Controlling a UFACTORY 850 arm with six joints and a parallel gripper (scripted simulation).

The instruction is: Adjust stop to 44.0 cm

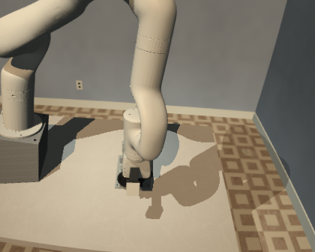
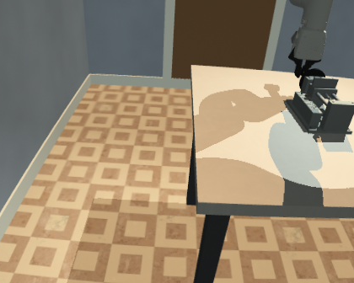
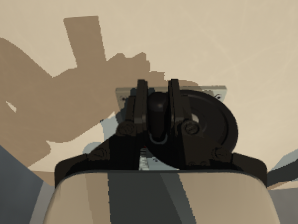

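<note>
Right now the handwheel handle is 10 mm to the left of my hand. Also, from my hand: black handwheel 20 mm to the left, 10 mm below, 10 mm behind.
</note>
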